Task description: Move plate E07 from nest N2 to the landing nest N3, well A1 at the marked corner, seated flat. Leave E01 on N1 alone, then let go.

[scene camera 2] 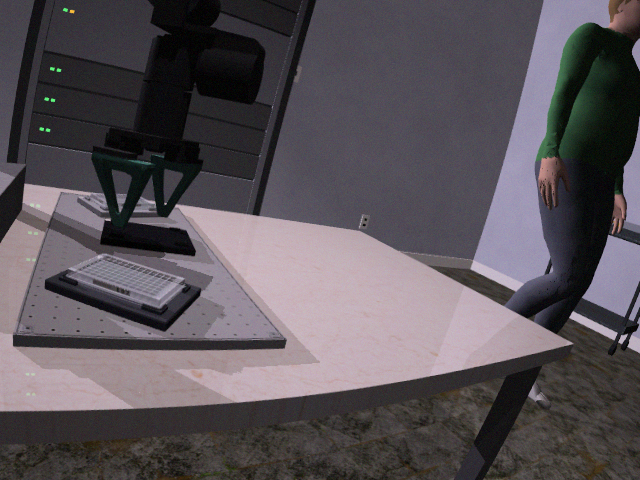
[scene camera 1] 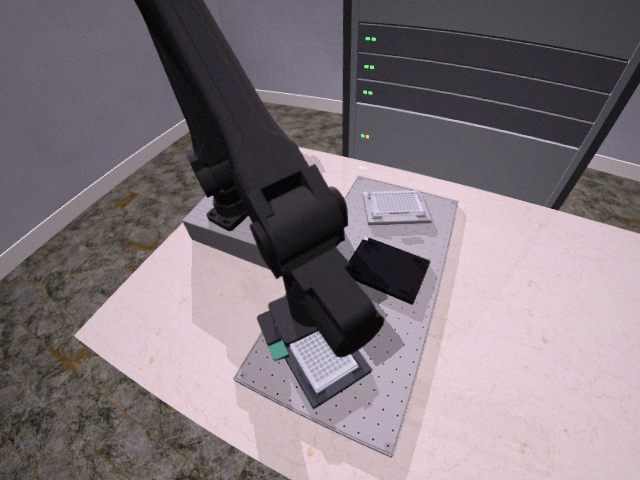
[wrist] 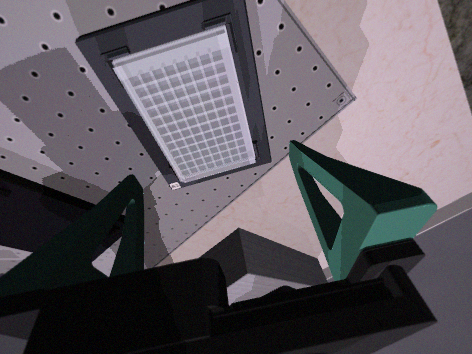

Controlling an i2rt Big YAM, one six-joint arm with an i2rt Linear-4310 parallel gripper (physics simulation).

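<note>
Plate E07 (scene camera 1: 323, 359) (scene camera 2: 126, 279) (wrist: 192, 110), a clear, gridded well plate, sits in the dark grey nest N2 (scene camera 1: 316, 399) (scene camera 2: 103, 305) (wrist: 160, 22) at the near end of the board. The black landing nest N3 (scene camera 1: 390, 269) (scene camera 2: 149, 238) (wrist: 30, 215) bears no plate; a small white mark (scene camera 1: 366, 238) shows at one corner. Plate E01 (scene camera 1: 395, 203) sits on the light grey nest N1 (scene camera 1: 399, 221) at the far end. My gripper (scene camera 2: 141, 219) (wrist: 213, 164) is open and empty, above the board near E07, its fingers apart. In scene camera 1 the arm hides one finger and part of E07.
The perforated board (scene camera 1: 398, 382) (scene camera 2: 155, 341) (wrist: 300, 85) lies on the pale table (scene camera 1: 516, 320) (scene camera 2: 330, 289). The arm's grey base block (scene camera 1: 222, 241) stands beside it. A server rack (scene camera 1: 465, 124) stands behind the table. A person in green (scene camera 2: 594, 103) stands beyond it.
</note>
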